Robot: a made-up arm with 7 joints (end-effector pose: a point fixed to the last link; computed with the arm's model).
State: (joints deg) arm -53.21 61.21 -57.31 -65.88 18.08 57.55 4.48
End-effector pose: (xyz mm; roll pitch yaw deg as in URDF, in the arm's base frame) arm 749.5 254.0 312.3 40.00 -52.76 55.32
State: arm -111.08 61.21 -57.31 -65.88 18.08 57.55 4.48
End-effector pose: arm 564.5 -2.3 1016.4 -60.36 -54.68 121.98
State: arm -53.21 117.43 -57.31 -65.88 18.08 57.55 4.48
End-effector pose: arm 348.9 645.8 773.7 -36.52 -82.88 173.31
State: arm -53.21 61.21 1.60 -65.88 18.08 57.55 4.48
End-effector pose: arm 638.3 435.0 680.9 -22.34 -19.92 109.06
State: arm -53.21 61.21 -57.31 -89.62 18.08 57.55 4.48
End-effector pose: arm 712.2 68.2 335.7 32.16 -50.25 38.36
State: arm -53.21 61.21 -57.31 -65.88 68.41 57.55 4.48
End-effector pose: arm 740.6 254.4 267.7 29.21 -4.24 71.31
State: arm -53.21 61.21 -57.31 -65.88 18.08 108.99 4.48
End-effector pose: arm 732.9 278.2 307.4 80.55 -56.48 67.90
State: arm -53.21 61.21 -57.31 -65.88 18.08 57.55 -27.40
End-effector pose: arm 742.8 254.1 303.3 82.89 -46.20 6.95
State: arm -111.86 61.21 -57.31 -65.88 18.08 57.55 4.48
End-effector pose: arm 557.1 -5.0 1023.9 -61.42 -54.29 122.58
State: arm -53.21 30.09 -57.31 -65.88 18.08 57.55 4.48
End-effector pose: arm 748.9 -134.5 171.4 31.04 -33.45 37.86
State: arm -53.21 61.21 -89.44 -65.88 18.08 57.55 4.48
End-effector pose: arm 664.5 262.9 88.6 85.33 -42.75 14.31
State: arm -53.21 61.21 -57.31 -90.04 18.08 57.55 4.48
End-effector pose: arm 710.9 65.1 336.2 32.01 -50.22 38.06
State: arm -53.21 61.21 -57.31 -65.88 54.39 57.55 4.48
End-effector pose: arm 744.0 258.2 279.7 30.41 -17.95 68.37
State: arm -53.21 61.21 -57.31 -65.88 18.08 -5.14 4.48
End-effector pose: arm 737.0 224.8 328.6 -8.97 -55.78 39.32
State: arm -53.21 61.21 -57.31 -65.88 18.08 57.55 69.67
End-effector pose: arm 750.2 266.8 330.3 -9.03 -11.21 117.26
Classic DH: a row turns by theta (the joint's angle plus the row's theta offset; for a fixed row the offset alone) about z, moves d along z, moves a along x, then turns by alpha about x. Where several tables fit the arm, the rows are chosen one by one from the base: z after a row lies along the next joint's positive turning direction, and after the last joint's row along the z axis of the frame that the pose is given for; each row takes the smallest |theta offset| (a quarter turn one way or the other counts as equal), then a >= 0, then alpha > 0; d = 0 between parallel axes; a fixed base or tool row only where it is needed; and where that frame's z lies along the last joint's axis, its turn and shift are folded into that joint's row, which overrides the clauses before.
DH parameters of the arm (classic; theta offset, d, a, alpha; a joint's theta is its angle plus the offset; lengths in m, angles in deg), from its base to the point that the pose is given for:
base (fixed): 0 0.4405 -0.0207 -70
joint 1: -90 -0.0104 0.0015 -90
joint 2: 70 0.0272 -0.0048 90
joint 3: 90 -0.4051 0.0671 -90
joint 4: 0 0.0151 -0.0688 90
joint 5: 0 -0.4173 -0.0241 -90
joint 6: 0 0.0448 0.0013 90
joint 7: -84.31 -0.0422 0.0082 -50.94
tool (fixed): 168.33 0.0242 0 0

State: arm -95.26 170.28 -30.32 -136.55 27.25 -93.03 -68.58
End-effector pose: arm -112.6 67.4 881.6 100.08 27.43 -179.37
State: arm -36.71 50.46 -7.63 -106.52 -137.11 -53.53 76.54
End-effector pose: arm 568.9 48.6 507.3 106.32 -48.13 -74.70
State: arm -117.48 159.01 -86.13 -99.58 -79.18 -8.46 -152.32
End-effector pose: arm -30.6 527.2 774.1 -77.96 25.50 95.32
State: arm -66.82 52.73 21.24 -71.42 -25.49 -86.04 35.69
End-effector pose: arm 473.8 373.1 822.6 166.68 -52.75 143.87
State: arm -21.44 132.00 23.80 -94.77 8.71 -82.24 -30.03
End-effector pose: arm 252.6 110.3 1038.0 106.61 -5.16 -161.17
